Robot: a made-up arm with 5 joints.
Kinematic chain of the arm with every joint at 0, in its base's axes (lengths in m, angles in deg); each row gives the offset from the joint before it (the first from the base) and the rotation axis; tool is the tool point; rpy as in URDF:
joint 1: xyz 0.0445 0 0.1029 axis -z
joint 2: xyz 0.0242 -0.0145 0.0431 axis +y
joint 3: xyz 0.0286 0 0.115 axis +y
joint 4: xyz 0.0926 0 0.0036 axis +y
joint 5: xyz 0.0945 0.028 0 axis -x
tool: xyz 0 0 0 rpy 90 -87.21 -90
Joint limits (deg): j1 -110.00..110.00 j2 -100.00..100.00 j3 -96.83..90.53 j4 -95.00..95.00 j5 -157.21..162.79
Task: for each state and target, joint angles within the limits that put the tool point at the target. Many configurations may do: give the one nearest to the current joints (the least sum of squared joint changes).
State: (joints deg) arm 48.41 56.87 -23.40 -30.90 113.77
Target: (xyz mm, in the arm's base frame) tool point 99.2 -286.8 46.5
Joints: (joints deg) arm 81.85 72.89 -22.97 -26.57 113.77
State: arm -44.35 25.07 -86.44 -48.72 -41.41
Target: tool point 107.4 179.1 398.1
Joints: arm -66.57 25.30 -72.98 -23.51 -41.41
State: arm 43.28 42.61 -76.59 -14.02 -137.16
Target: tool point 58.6 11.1 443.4
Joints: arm 10.58 -1.36 -91.13 -16.42 -137.16
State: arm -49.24 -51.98 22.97 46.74 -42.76
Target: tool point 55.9 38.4 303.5
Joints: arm -53.77 -81.68 14.25 51.67 -42.76
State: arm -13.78 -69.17 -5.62 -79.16 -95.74
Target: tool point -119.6 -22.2 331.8
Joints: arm -12.38 -73.32 -13.61 -72.80 -95.74
